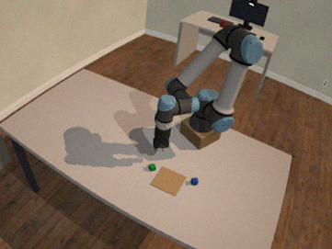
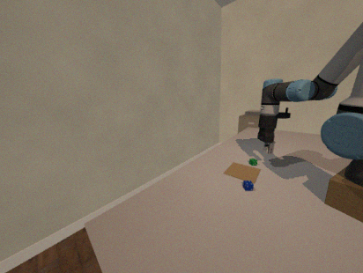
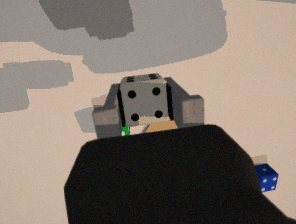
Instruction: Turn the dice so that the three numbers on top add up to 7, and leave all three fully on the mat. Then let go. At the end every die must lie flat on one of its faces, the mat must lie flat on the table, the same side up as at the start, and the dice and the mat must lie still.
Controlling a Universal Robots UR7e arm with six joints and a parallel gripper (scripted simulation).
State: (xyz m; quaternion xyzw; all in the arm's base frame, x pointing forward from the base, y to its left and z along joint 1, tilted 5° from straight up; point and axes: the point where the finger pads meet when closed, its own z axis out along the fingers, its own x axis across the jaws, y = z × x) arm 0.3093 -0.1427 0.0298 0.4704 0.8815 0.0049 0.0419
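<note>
My gripper is now right at the white die. Round my hand: blue die 50 mm ahead, 230 mm to the left, 90 mm below; then green die 60 mm ahead, 90 mm below; then tan mat 100 mm ahead, 110 mm to the left, 100 mm below.
</note>
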